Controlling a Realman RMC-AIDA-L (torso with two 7-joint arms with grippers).
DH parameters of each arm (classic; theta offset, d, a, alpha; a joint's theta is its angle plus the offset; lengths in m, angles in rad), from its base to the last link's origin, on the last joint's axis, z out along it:
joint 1: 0 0.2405 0 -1.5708
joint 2: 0 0 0 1.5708
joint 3: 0 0.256 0 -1.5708
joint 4: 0 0 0 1.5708
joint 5: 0 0.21 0 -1.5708
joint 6: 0 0 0 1.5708
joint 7: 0 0.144 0 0
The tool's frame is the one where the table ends.
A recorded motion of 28 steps. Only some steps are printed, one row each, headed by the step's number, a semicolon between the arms.
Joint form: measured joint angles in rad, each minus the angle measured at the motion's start. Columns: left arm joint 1, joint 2, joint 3, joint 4, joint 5, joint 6, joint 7; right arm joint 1, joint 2, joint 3, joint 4, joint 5, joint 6, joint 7.
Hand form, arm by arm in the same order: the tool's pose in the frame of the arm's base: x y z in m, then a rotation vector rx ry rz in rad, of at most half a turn. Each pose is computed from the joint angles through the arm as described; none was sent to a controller.
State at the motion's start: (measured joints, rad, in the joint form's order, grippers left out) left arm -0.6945 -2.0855 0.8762 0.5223 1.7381 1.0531 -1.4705; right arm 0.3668 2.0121 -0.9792 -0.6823 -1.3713 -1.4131 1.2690
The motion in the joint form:
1: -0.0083 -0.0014 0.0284 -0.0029 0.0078 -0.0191 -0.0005; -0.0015 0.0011 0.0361 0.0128 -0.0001 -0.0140 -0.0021
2: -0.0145 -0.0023 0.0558 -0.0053 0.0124 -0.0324 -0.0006; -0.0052 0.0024 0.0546 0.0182 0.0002 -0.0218 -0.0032
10: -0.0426 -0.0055 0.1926 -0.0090 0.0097 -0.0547 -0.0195; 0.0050 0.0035 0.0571 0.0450 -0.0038 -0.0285 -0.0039
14: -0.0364 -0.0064 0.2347 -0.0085 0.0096 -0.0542 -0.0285; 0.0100 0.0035 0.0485 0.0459 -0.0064 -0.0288 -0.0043
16: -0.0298 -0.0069 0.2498 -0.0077 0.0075 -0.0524 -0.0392; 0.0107 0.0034 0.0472 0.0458 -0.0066 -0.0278 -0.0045
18: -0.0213 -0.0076 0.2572 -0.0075 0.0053 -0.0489 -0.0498; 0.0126 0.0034 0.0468 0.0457 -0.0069 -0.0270 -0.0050
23: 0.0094 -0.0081 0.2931 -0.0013 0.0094 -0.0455 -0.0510; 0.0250 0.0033 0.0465 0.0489 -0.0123 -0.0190 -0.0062
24: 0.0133 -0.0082 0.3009 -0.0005 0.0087 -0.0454 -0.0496; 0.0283 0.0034 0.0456 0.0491 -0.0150 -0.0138 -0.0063
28: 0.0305 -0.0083 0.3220 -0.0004 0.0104 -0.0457 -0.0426; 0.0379 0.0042 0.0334 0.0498 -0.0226 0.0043 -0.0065
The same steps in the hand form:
1: -0.2220 0.4125 -0.0303 -2.4491 -0.7415 -0.6281; 0.2705 0.3345 0.0465 -2.3330 0.5371 1.0061
2: -0.2200 0.4125 -0.0351 -2.4701 -0.7251 -0.5985; 0.2729 0.3330 0.0487 -2.3158 0.5453 1.0170
10: -0.2048 0.4088 -0.0560 -2.5846 -0.6537 -0.5089; 0.2729 0.3327 0.0440 -2.3242 0.5661 1.0295
14: -0.2058 0.4035 -0.0623 -2.6176 -0.6499 -0.4795; 0.2708 0.3333 0.0419 -2.3384 0.5608 1.0273
16: -0.2074 0.4007 -0.0645 -2.6263 -0.6643 -0.4735; 0.2706 0.3336 0.0417 -2.3398 0.5600 1.0261
18: -0.2099 0.3978 -0.0658 -2.6290 -0.6862 -0.4736; 0.2700 0.3341 0.0416 -2.3409 0.5575 1.0256
23: -0.2200 0.3879 -0.0704 -2.6502 -0.6979 -0.4372; 0.2675 0.3377 0.0405 -2.3470 0.5506 1.0193
24: -0.2210 0.3864 -0.0714 -2.6553 -0.6962 -0.4310; 0.2670 0.3389 0.0400 -2.3486 0.5497 1.0137
28: -0.2273 0.3804 -0.0744 -2.6683 -0.6966 -0.4063; 0.2651 0.3420 0.0366 -2.3613 0.5479 0.9933

